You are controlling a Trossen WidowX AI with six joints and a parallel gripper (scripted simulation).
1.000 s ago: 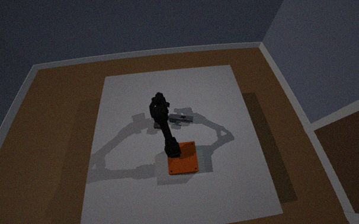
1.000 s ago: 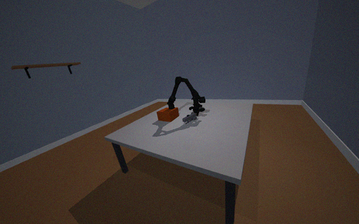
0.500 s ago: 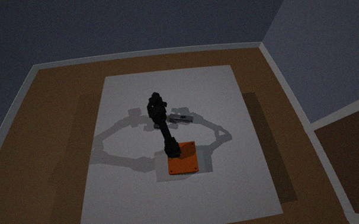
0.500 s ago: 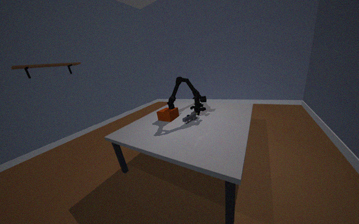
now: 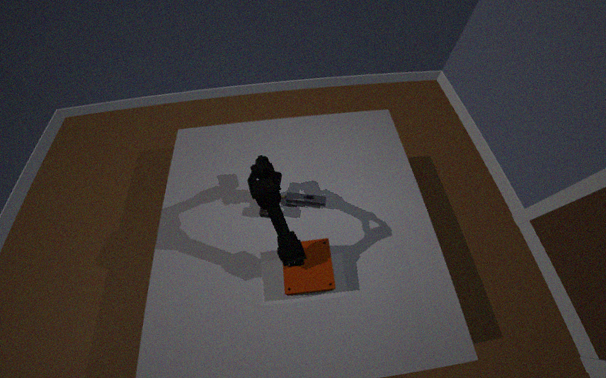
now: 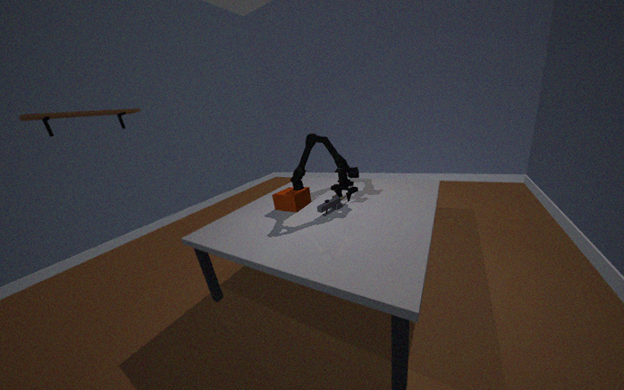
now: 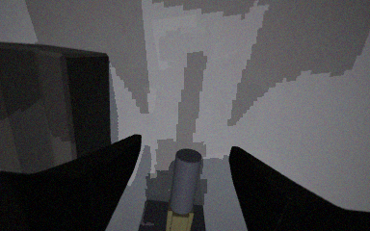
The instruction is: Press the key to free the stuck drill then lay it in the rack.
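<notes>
The drill is 50 mm to the right of my gripper tip, 30 mm above it and 10 mm behind it. From my gripper tip the other things lie so: dark key: 170 mm to the right, 50 mm behind, 30 mm above.
</notes>
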